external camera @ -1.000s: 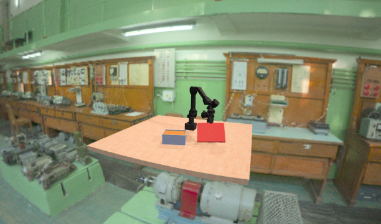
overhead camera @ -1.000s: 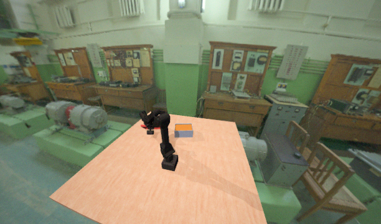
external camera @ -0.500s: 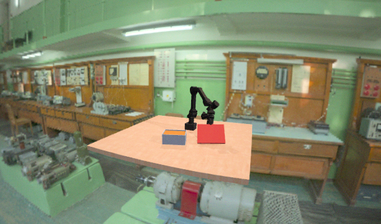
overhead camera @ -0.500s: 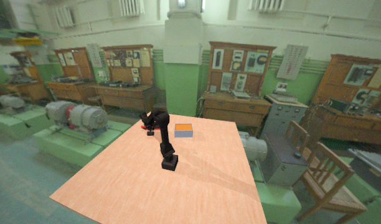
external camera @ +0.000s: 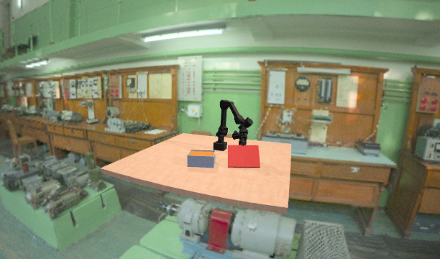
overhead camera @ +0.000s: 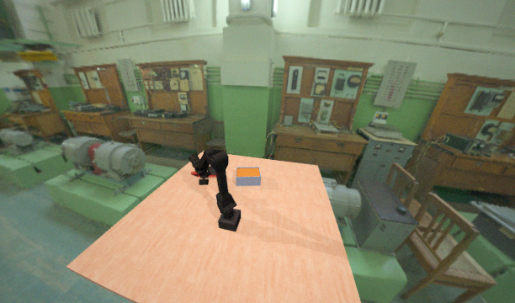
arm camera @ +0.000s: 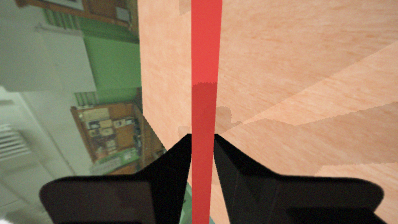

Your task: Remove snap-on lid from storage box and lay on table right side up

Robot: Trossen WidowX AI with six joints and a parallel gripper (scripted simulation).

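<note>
Now: gripper tip 60 mm short of the red lid, 20 mm to the right of it and 50 mm above it. From my gripper tip the other things lie so: storage box 150 mm ahead, 280 mm to the right, 80 mm below.
</note>
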